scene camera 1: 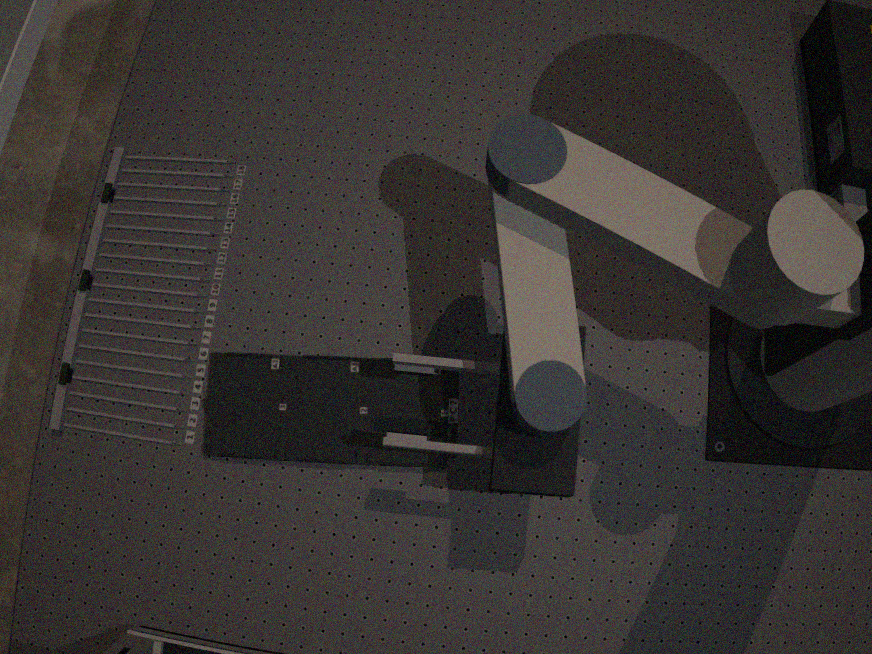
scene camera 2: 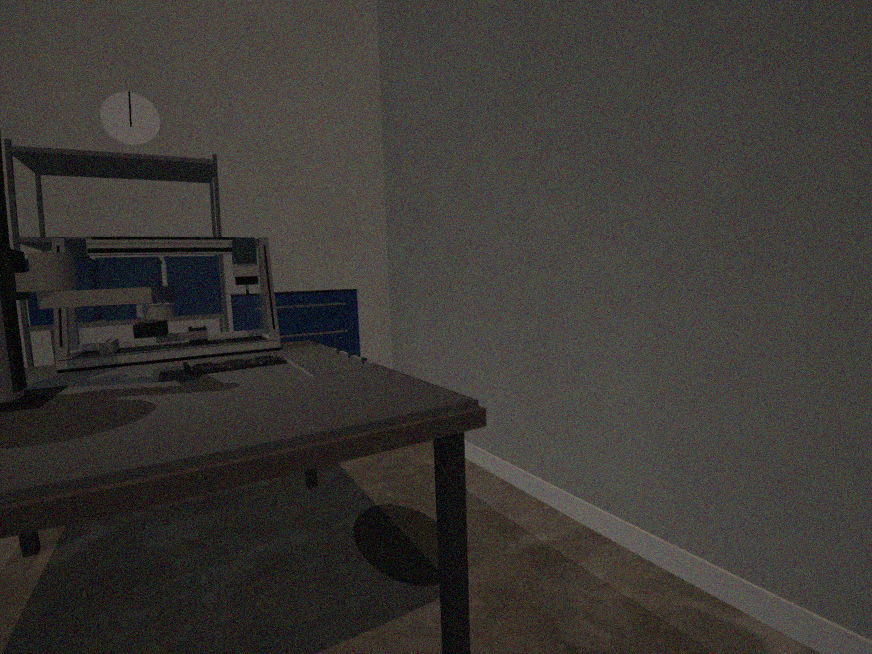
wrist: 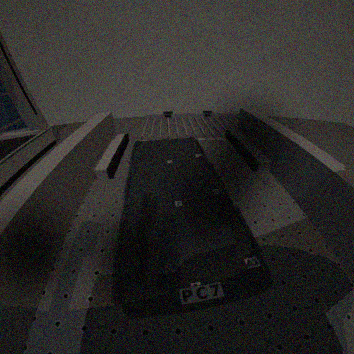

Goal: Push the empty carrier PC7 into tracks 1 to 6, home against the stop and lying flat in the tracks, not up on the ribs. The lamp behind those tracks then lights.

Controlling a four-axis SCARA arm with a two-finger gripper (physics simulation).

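Frame: origin at the arm's base, x left, y back, z up, level; metres.
Seen in the pictures: gripper, fingertip midpoint: [scene camera 1: 388, 399] [scene camera 2: 206, 334] [wrist: 177, 122]; arm's base, origin of the base link: [scene camera 1: 801, 361].
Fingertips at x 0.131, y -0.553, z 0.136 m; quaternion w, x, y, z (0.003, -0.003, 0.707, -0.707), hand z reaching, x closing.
Observation:
Pixels of each thing's top centre, then the offset from my fingertips to it. "*": a spot on its surface instead. Level surfaces: height alone.
- dark carrier PC7, middle of its top: [scene camera 1: 324, 406] [wrist: 172, 169] [scene camera 2: 236, 358] dy -0.086, dx +0.002, dz -0.093 m
- pale stop bar, surface spot: [scene camera 1: 73, 337] * dy -0.458, dx -0.048, dz -0.107 m
- block, surface spot: [scene camera 1: 64, 373] * dy -0.458, dx +0.004, dz -0.101 m
- metal frame, surface spot: [scene camera 2: 269, 295] * dy -0.275, dx +0.376, dz +0.117 m
- table, its level: dz -0.123 m
The dark carrier PC7 [scene camera 1: 246, 415] [wrist: 155, 240] lies on the perforated table, its front end close to track numbers 1 to 6 and short of the ribs. Its PC7 label [scene camera 1: 452, 410] [wrist: 201, 293] is at the rear end. The ribbed tracks [scene camera 1: 130, 367] [wrist: 185, 126] run to a pale stop bar [scene camera 1: 73, 337]. The block [scene camera 1: 64, 373] behind the lower tracks is dark, with no lit lamp visible. My gripper [scene camera 1: 388, 398] [wrist: 177, 122] is shut on nothing, its fingers spaced apart, over the carrier's rear half. Finger height is hard to tell.
A rail [scene camera 1: 211, 640] shows at the bottom left in the first scene view. The robot's dark base plate [scene camera 1: 719, 394] is at the right. A metal frame [scene camera 2: 269, 295] stands at the back of the table [scene camera 2: 338, 415] in the second scene view.

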